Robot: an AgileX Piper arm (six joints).
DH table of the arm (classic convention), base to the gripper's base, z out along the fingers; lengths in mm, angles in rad. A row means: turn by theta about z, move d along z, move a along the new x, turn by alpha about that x. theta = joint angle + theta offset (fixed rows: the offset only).
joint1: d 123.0, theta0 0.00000, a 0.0, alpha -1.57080
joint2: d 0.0, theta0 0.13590, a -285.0, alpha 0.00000
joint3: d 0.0, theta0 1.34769, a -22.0, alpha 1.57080
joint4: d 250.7, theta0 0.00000, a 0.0, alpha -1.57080
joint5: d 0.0, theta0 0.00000, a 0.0, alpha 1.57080
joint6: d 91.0, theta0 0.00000, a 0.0, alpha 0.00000
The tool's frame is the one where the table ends.
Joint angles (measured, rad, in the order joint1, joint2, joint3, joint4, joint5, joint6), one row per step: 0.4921, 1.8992, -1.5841, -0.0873, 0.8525, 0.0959; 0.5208, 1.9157, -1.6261, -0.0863, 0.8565, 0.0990; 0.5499, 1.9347, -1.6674, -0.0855, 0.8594, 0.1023; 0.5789, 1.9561, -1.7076, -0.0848, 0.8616, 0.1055; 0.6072, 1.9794, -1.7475, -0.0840, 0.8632, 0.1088; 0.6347, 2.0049, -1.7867, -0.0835, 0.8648, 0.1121; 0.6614, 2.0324, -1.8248, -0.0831, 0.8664, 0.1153; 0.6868, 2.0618, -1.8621, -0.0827, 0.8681, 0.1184; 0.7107, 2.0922, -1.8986, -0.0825, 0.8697, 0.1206; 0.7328, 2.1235, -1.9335, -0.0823, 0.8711, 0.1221; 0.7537, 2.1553, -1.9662, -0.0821, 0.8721, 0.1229; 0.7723, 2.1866, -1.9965, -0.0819, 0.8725, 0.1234; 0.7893, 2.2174, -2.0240, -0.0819, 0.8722, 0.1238; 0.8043, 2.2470, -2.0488, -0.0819, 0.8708, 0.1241; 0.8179, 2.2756, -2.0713, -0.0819, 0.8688, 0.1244; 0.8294, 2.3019, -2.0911, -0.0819, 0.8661, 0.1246
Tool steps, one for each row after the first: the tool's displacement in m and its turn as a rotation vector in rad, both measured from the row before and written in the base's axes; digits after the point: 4 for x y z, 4 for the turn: 0.0001, 0.0140, 0.0052, 0.0126, -0.0178, 0.0254; -0.0003, 0.0144, 0.0039, 0.0121, -0.0157, 0.0259; -0.0007, 0.0146, 0.0025, 0.0109, -0.0130, 0.0260; -0.0010, 0.0145, 0.0015, 0.0106, -0.0112, 0.0252; -0.0012, 0.0144, 0.0002, 0.0090, -0.0087, 0.0245; -0.0014, 0.0143, -0.0012, 0.0073, -0.0061, 0.0238; -0.0015, 0.0140, -0.0025, 0.0056, -0.0037, 0.0226; -0.0016, 0.0135, -0.0034, 0.0041, -0.0026, 0.0219; -0.0016, 0.0128, -0.0045, 0.0023, -0.0010, 0.0207; -0.0017, 0.0123, -0.0056, 0.0004, 0.0005, 0.0201; -0.0016, 0.0112, -0.0063, -0.0006, 0.0013, 0.0181; -0.0016, 0.0104, -0.0071, -0.0019, 0.0023, 0.0167; -0.0015, 0.0094, -0.0074, -0.0023, 0.0025, 0.0149; -0.0014, 0.0086, -0.0077, -0.0028, 0.0029, 0.0135; -0.0012, 0.0075, -0.0075, -0.0027, 0.0027, 0.0116
